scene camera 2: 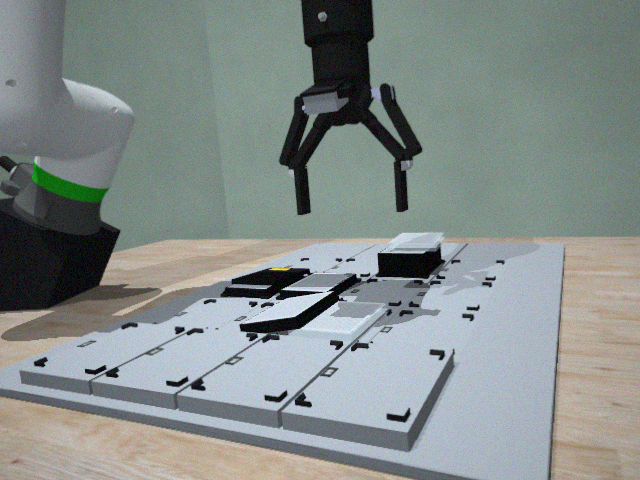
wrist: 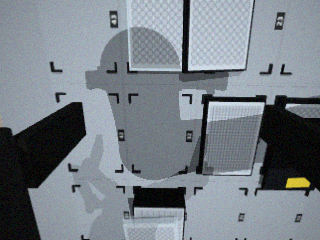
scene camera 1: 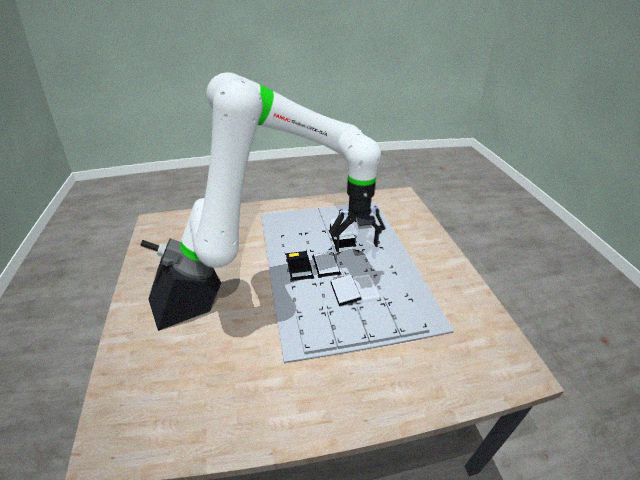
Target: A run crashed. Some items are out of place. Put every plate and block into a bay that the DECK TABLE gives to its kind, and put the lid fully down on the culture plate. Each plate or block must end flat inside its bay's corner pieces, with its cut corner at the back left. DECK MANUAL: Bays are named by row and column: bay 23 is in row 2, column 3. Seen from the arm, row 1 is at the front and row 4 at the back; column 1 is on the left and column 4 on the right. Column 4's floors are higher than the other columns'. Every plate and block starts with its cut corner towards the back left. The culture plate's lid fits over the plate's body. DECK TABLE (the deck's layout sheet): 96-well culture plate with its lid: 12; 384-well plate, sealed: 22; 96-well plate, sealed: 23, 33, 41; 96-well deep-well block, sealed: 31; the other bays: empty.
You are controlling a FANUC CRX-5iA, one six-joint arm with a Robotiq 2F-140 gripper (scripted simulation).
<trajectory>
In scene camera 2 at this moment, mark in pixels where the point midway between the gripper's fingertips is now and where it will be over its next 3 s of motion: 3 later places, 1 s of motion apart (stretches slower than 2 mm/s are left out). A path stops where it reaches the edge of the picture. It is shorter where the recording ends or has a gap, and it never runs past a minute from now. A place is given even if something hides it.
My gripper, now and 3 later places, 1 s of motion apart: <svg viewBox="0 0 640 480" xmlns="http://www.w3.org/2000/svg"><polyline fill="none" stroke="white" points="351,212 317,223 336,220 388,209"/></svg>
</trajectory>
